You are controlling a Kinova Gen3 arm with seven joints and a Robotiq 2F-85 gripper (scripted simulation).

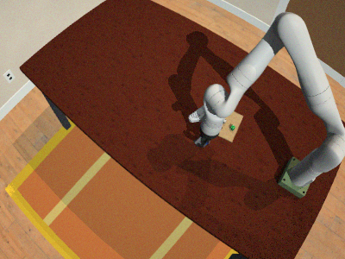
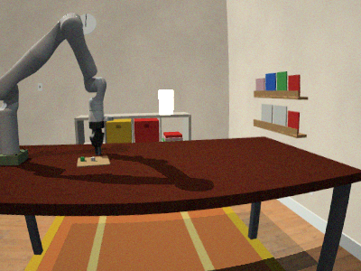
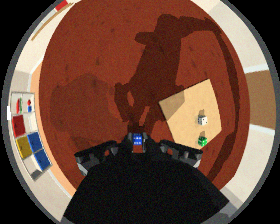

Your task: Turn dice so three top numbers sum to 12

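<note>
My gripper is now 1 cm above the blue die. Round my hand: white die 13 cm to the right, 1 cm below; green die 4 cm behind, 13 cm to the right, 1 cm below; tan mat 13 cm to the right, 2 cm below.
</note>
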